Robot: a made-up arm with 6 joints.
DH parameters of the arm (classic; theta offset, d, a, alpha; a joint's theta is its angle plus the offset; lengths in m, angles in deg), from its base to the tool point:
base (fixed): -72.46 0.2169 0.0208 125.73
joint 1: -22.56 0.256 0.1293 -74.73
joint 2: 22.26 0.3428 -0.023 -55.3
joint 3: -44.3 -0.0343 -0.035 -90
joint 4: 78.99 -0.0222 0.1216 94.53
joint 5: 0 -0.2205 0.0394 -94.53
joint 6: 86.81 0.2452 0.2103 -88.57
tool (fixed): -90.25 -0.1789 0 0
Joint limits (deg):
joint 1: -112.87..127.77
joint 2: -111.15..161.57
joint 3: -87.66..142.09
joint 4: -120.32..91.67
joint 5: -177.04..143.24
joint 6: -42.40..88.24
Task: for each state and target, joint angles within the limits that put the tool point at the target. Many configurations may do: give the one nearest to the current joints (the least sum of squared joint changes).
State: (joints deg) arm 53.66 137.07 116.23 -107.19 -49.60 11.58
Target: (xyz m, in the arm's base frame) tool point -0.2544 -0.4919 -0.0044
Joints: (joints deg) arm 69.35 146.85 142.09 -120.32 -32.08 12.05
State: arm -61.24 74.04 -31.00 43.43 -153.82 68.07
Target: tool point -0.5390 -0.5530 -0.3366
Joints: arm -97.05 86.93 -4.29 77.99 -173.76 43.87
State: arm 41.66 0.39 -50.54 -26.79 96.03 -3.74
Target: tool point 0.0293 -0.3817 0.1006
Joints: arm 32.98 -3.44 -49.33 -34.89 93.39 1.62
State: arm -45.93 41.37 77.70 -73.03 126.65 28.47
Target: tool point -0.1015 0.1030 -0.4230
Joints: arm -77.45 47.25 75.30 -99.69 111.19 23.72
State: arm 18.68 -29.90 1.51 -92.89 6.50 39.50
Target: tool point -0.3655 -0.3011 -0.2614
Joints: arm 27.27 -47.61 2.38 -87.96 16.15 55.86
